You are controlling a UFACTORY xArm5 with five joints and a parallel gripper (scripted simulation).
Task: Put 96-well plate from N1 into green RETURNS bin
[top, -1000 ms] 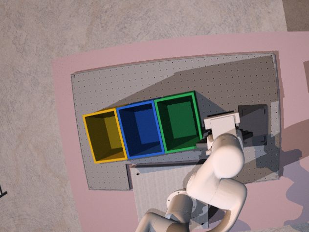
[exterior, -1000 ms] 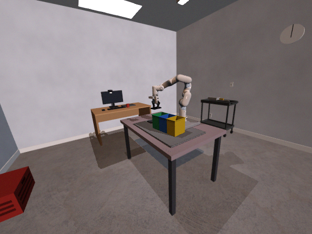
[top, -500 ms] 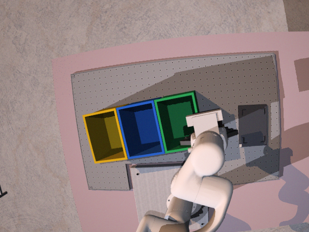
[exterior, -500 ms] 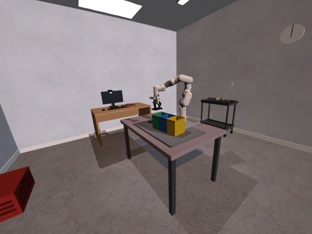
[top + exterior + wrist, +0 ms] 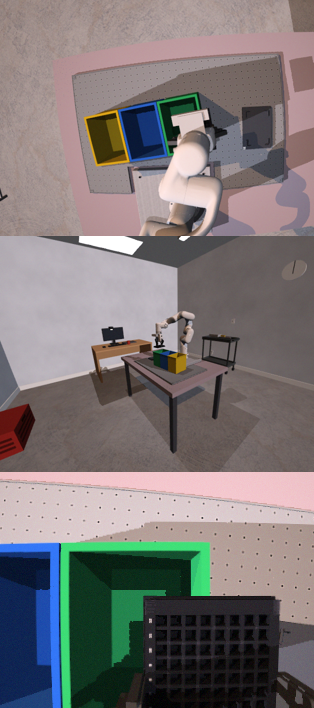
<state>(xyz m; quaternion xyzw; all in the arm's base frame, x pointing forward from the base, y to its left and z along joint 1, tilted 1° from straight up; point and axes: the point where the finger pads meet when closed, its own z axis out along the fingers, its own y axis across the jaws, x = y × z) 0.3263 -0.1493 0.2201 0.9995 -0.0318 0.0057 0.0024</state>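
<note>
Now: the green bin 150 mm below my hand, 50 mm to the left of it and 20 mm ahead of it. The rest, counted from my hand: blue bin 180 mm to the left, 150 mm below, 30 mm ahead; then black 96-well plate 10 mm below; then plate nest 240 mm below, 200 mm to the right, 90 mm behind.
</note>
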